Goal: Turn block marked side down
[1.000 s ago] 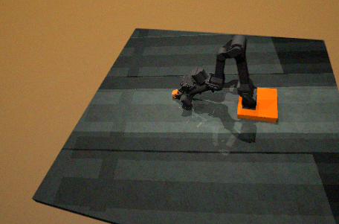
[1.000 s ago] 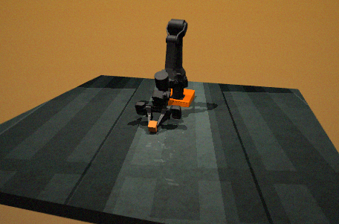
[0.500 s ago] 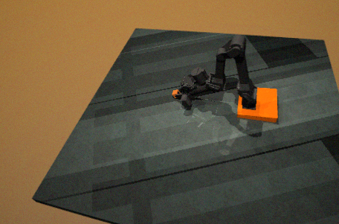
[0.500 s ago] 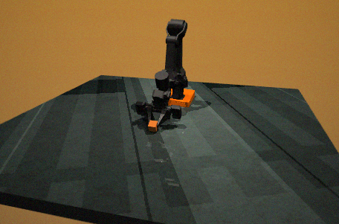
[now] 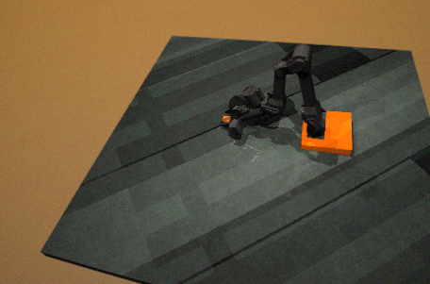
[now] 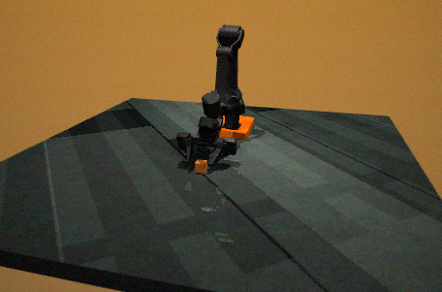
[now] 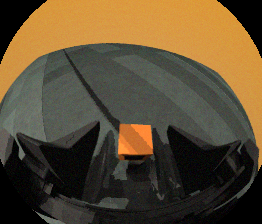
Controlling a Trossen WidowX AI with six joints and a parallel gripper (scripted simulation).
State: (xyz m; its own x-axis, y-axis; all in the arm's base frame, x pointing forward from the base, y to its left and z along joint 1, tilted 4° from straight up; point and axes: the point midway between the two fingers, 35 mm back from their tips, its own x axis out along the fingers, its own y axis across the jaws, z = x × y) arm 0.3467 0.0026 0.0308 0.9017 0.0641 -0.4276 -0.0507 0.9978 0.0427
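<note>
Right now the small orange block is 2 cm behind my gripper tip and 1 cm below it.
</note>
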